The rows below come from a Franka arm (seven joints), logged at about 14 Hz.
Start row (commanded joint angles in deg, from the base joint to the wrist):
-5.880 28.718 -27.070 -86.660 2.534 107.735 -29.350
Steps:
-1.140 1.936 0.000 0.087 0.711 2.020 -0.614
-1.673 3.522 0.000 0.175 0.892 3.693 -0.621
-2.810 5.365 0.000 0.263 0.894 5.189 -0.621
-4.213 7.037 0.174 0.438 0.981 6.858 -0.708
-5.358 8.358 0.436 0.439 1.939 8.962 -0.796
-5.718 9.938 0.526 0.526 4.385 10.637 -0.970
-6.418 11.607 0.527 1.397 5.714 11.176 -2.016
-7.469 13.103 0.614 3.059 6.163 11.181 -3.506
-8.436 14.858 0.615 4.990 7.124 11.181 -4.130
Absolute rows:
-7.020 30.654 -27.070 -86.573 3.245 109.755 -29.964
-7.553 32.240 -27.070 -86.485 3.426 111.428 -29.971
-8.690 34.083 -27.070 -86.397 3.428 112.924 -29.971
-10.093 35.755 -26.896 -86.222 3.515 114.593 -30.058
-11.238 37.076 -26.634 -86.221 4.473 116.697 -30.146
-11.598 38.656 -26.544 -86.134 6.919 118.372 -30.320
-12.298 40.325 -26.543 -85.263 8.248 118.911 -31.366
-13.349 41.821 -26.456 -83.601 8.697 118.916 -32.856
-14.316 43.576 -26.455 -81.670 9.658 118.916 -33.480

